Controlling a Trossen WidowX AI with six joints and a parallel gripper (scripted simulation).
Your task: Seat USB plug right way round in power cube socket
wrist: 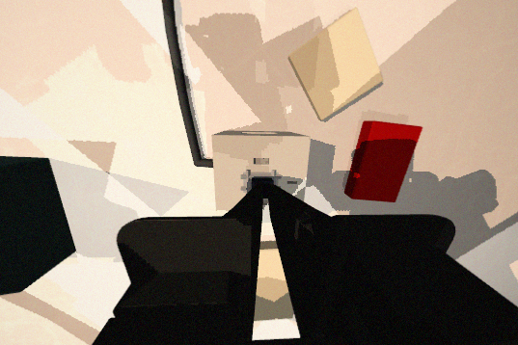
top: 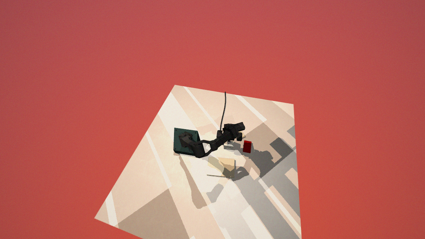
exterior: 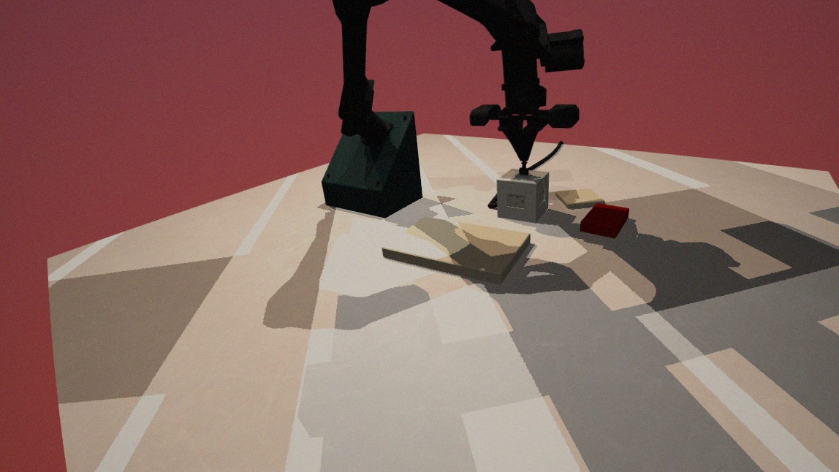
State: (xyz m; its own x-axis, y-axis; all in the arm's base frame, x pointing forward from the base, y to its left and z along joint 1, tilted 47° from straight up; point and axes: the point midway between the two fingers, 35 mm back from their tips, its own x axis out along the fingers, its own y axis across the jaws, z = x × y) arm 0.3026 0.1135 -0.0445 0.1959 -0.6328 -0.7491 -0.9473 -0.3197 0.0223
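Right now my gripper tip is 2 cm above the black usb plug. Also, from my gripper tip: red block 15 cm ahead, 9 cm below, 3 cm to the left; small tan tile 12 cm to the left, 10 cm below, 6 cm ahead; socket 4 cm below.
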